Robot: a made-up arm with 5 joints.
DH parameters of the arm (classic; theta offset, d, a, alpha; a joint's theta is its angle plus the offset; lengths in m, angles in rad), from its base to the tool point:
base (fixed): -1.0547 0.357 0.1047 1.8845
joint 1: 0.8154 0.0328 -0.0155 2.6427
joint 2: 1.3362 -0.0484 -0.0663 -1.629
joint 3: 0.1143 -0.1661 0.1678 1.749
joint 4: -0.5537 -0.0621 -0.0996 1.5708
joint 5: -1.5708 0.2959 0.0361 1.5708
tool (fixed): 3.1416 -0.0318 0 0
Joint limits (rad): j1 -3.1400..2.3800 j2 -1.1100..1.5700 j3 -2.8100..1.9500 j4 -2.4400..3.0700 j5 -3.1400..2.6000
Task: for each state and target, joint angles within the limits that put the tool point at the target. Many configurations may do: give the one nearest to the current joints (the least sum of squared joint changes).
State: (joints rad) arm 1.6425 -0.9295 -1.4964 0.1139 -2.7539
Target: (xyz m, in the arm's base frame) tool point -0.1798 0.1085 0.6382
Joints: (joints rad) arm 1.0931 -0.1992 -1.4815 0.3936 -2.6788
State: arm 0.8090 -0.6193 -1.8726 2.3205 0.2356
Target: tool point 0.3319 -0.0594 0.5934
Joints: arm 1.3076 -1.1100 -1.5074 2.6150 0.4956
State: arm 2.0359 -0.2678 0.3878 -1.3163 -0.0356
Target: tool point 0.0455 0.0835 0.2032
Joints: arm 1.7186 0.0584 0.3915 -1.0131 0.0246
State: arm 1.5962 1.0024 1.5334 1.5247 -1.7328
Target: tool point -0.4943 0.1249 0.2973
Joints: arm 2.1652 0.8259 1.2158 1.2657 -1.7094
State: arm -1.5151 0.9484 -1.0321 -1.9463 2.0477
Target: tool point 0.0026 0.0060 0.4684
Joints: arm -1.4312 0.7268 -0.7666 -2.1959 2.0584
